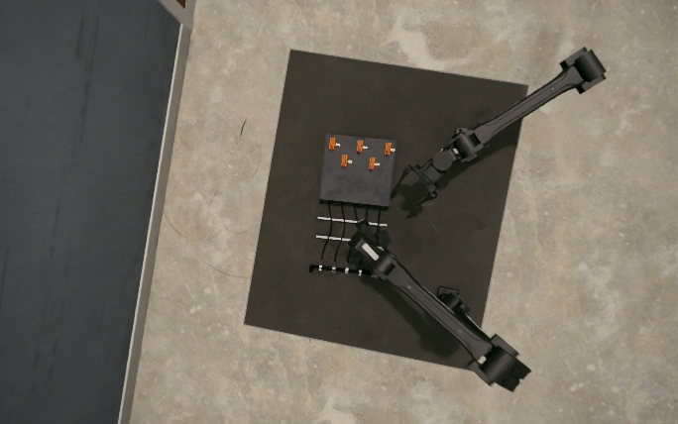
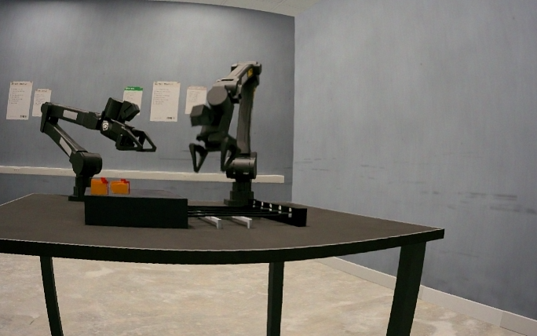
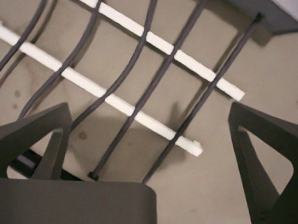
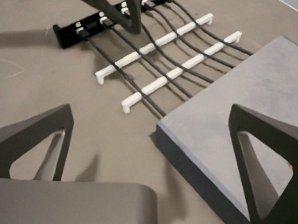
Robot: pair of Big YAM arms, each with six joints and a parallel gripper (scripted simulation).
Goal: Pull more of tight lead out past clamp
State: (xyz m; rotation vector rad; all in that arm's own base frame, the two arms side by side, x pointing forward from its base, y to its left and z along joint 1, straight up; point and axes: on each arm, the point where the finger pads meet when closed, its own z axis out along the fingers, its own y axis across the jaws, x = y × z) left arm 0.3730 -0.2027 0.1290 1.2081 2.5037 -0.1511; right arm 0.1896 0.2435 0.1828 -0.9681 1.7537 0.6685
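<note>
Right now the orange handle is 13 cm ahead of my right hand, 12 cm below it and 10 cm to the right of it.
</note>
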